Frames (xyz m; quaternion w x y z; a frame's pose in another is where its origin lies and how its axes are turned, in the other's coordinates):
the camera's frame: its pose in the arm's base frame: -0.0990 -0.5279 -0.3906 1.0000 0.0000 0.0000 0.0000
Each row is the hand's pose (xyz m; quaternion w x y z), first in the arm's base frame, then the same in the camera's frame.
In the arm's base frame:
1: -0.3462 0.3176 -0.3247 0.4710 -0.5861 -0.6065 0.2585
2: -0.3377 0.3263 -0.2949 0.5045 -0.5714 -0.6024 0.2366
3: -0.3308 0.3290 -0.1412 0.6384 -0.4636 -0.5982 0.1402
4: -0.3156 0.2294 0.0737 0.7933 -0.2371 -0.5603 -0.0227
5: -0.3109 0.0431 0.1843 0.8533 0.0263 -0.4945 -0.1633
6: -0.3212 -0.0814 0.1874 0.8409 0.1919 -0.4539 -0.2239
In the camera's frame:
1: -0.2472 0.8455 0.0659 0.4710 -0.5861 -0.6065 0.2585
2: -0.2387 0.8542 0.0957 0.5045 -0.5714 -0.6024 0.2366
3: -0.2318 0.8569 0.2494 0.6384 -0.4636 -0.5982 0.1402
4: -0.2166 0.7573 0.4643 0.7933 -0.2371 -0.5603 -0.0227
5: -0.2119 0.5710 0.5749 0.8533 0.0263 -0.4945 -0.1633
6: -0.2222 0.4465 0.5780 0.8409 0.1919 -0.4539 -0.2239

